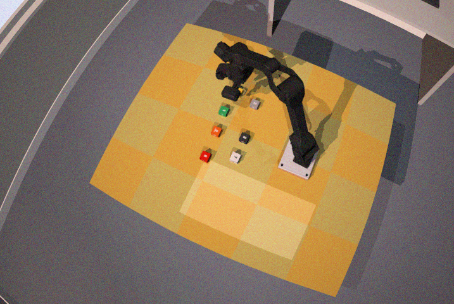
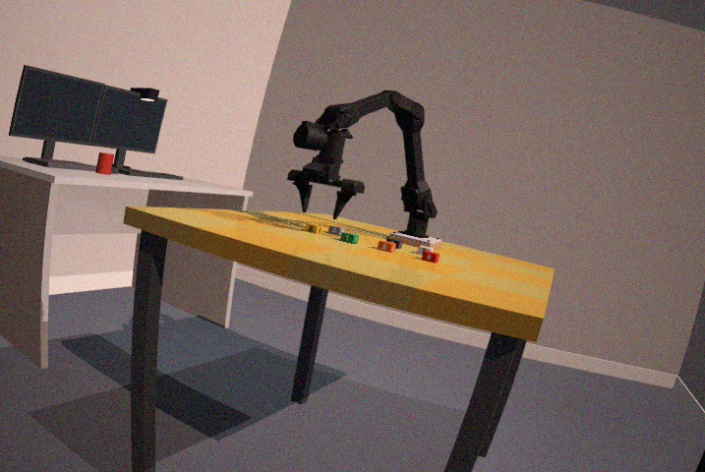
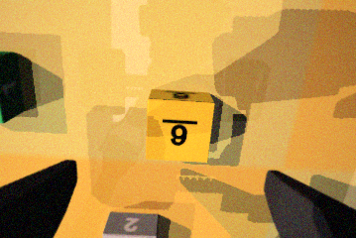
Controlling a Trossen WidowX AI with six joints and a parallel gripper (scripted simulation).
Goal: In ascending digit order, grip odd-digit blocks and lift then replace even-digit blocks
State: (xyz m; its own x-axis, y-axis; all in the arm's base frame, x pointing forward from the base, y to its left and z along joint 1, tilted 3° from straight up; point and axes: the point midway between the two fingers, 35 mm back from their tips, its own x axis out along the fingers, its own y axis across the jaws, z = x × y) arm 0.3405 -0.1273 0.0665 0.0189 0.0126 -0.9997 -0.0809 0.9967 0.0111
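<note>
Right now my gripper tip is 30 mm above the yellow block and 10 mm short of it. From my gripper tip the other things lie so: green block 100 mm to the left, 30 mm below, 20 mm ahead; then grey block 70 mm behind, 30 mm below, 20 mm to the left; then orange block 190 mm to the left, 30 mm below.
</note>
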